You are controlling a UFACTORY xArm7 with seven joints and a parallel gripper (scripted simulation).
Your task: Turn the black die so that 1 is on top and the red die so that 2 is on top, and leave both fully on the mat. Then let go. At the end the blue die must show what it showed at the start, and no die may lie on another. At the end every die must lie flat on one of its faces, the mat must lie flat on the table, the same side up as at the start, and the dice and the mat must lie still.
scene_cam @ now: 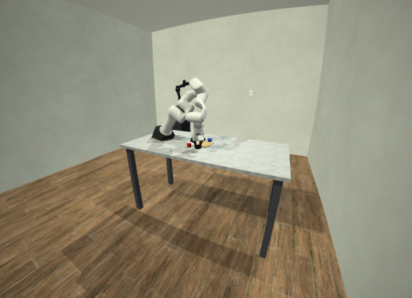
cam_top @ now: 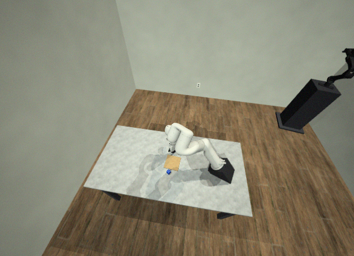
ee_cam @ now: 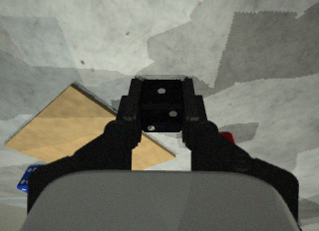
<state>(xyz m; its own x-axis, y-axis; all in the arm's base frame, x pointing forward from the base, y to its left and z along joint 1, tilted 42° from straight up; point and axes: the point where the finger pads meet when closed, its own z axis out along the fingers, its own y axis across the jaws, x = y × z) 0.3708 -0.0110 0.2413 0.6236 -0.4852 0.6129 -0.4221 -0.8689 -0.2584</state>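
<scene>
The black die lies 10 mm below my hand. Also, from my hand: blue die (220 mm to the left, 30 mm behind, 10 mm below); then red die (90 mm behind, 10 mm to the right, 10 mm below); then tan mat (120 mm to the left, 30 mm behind, 20 mm below).
</scene>
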